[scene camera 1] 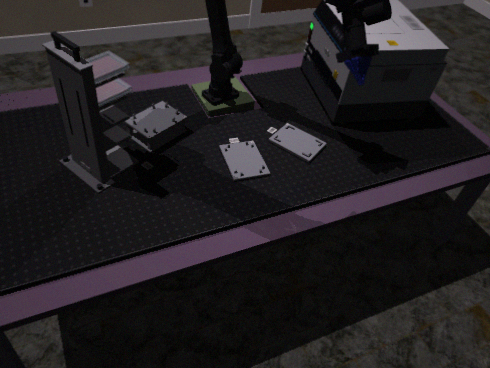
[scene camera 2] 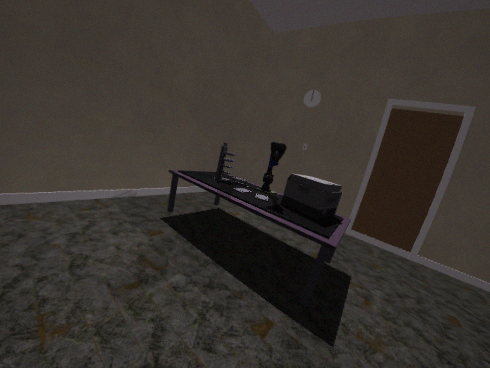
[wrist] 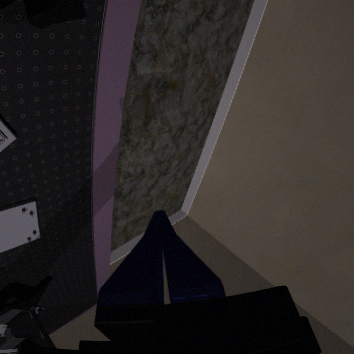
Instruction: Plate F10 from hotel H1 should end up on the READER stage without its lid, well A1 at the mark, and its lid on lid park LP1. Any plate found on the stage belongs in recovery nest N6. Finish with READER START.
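Places are measured from the arm's base along level axes (x ahead, y left, z up), in millimetres.
Pixels of known places: gripper, fingertip midpoint: point(scene camera 1: 361, 85) point(scene camera 2: 268, 167) point(wrist: 159, 216); arm's base at its link origin: point(scene camera 1: 220, 95) point(scene camera 2: 265, 190).
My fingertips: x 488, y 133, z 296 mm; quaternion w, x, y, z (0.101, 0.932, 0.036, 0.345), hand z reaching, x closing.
For each thing: its middle in the pictures, then the offset to it from my fingertips.
- reader at the middle of its body: point(scene camera 1: 367, 60) point(scene camera 2: 312, 195) dy +381, dx -270, dz -158 mm
- Hotel H1 at the middle of its body: point(scene camera 1: 92, 107) point(scene camera 2: 225, 161) dy -648, dx -357, dz -97 mm
- Nest N6 at the middle of its body: point(scene camera 1: 297, 141) dy -40, dx -142, dz -298 mm
- pinned lid park LP1 at the middle of its body: point(scene camera 1: 244, 159) dy -256, dx -158, dz -297 mm
- raised pinned platform at the middle of its body: point(scene camera 1: 156, 123) point(scene camera 2: 239, 180) dy -435, dx -414, dz -269 mm
My gripper point(scene camera 1: 362, 80) point(scene camera 2: 272, 164) point(wrist: 159, 216) is shut and empty, its blue fingertips together, raised in front of the reader's left side in scene camera 1. The reader point(scene camera 1: 390, 82) point(scene camera 2: 312, 194) is a big pale box with a green light; no stage shows outside it. Hotel H1 point(scene camera 1: 75, 107) point(scene camera 2: 221, 162) stands at the left. Two pinkish plates, an upper one point(scene camera 1: 111, 66) and a lower one point(scene camera 1: 113, 91), show behind its column; their names cannot be read. Nest N6 point(scene camera 1: 298, 142) point(wrist: 5, 137), with corner brackets, and pinned lid park LP1 point(scene camera 1: 245, 160) point(wrist: 19, 226) hold nothing.
A raised pinned platform point(scene camera 1: 157, 119) stands between the hotel and the arm's green base point(scene camera 1: 240, 102). The reader's tall body is close beside the gripper. The table's purple edge point(scene camera 1: 240, 242) point(wrist: 107, 150) runs along the front in scene camera 1.
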